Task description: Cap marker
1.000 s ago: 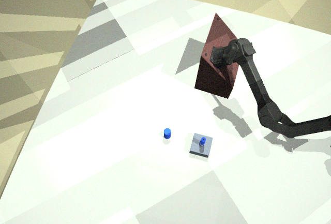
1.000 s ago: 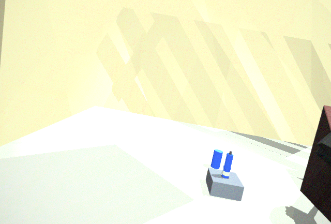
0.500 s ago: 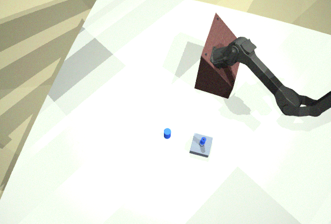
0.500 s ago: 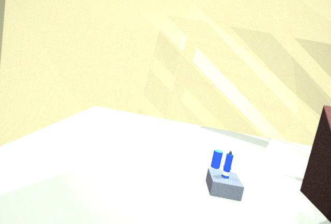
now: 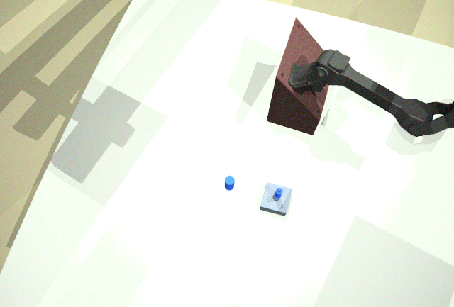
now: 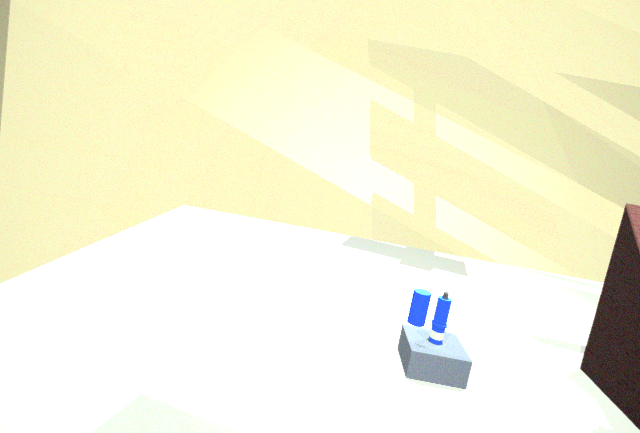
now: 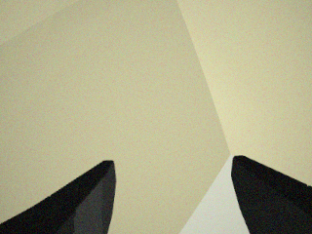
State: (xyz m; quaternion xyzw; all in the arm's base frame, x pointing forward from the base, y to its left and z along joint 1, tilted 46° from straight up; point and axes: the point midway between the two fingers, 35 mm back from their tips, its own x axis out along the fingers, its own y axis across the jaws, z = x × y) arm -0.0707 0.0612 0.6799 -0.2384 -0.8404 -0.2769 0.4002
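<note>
Now: gripper tip 66 cm to the left of the blue cap, 62 cm above it and 34 cm short of it. Round my gripper tip: grey holder block 63 cm below, 52 cm to the right, 35 cm ahead.
</note>
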